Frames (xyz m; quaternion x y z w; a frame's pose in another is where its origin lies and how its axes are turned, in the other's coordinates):
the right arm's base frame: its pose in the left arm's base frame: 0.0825 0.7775 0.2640 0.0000 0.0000 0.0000 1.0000
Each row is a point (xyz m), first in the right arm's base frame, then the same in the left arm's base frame.
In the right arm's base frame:
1: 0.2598 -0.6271 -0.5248
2: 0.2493 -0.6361 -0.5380
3: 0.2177 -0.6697 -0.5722
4: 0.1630 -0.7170 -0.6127
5: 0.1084 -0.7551 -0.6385
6: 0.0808 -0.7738 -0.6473
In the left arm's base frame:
1: 0.3423 0.1504 -0.2608
2: 0.3318 0.1414 -0.2740
3: 0.3002 0.1078 -0.3082
4: 0.2455 0.0605 -0.3487
5: 0.1909 0.0224 -0.3745
6: 0.1633 0.0037 -0.3833

